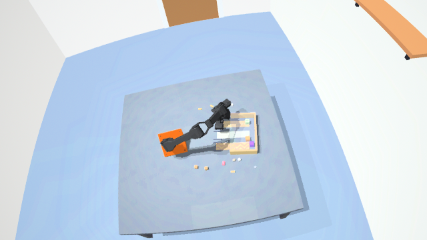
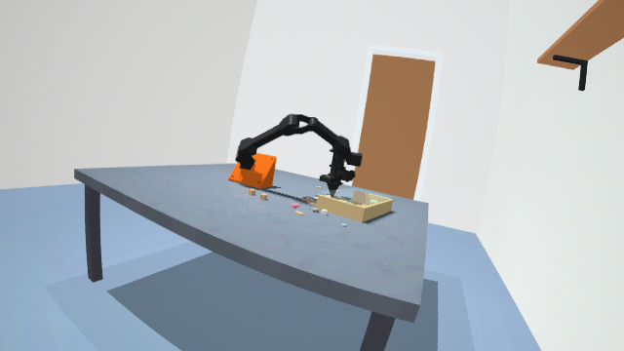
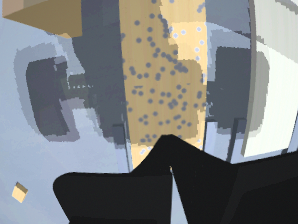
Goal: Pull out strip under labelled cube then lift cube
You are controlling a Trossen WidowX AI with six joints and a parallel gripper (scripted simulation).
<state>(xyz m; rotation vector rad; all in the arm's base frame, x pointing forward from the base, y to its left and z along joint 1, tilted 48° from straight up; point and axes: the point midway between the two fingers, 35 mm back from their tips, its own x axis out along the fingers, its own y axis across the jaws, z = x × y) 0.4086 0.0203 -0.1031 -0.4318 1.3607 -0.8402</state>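
The dotted strip lies 90 mm ahead of my gripper tip and 30 mm to the right of it. The rest, counted from my gripper tip: labelled cube (200 mm ahead, 50 mm to the right, 20 mm above).
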